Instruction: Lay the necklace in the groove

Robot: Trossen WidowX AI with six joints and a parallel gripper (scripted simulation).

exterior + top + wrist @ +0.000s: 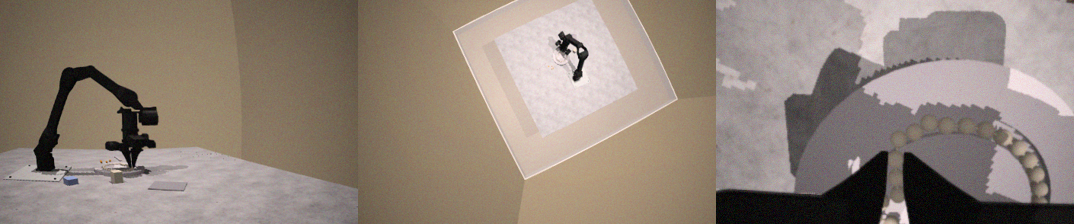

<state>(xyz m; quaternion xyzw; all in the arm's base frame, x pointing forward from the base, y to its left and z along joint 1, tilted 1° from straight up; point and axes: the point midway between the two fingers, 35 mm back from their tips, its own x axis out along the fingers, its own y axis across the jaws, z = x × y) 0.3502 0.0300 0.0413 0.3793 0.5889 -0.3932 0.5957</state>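
Now: gripper tip 50 mm past the round bead board, 20 mm to the right of it and 10 mm above it. Also, from my gripper tip: flat grey plate 200 mm to the right, 100 mm ahead, 10 mm below; cream cube 140 mm to the right, 50 mm behind; blue block 200 mm behind, 180 mm to the right, 10 mm below.
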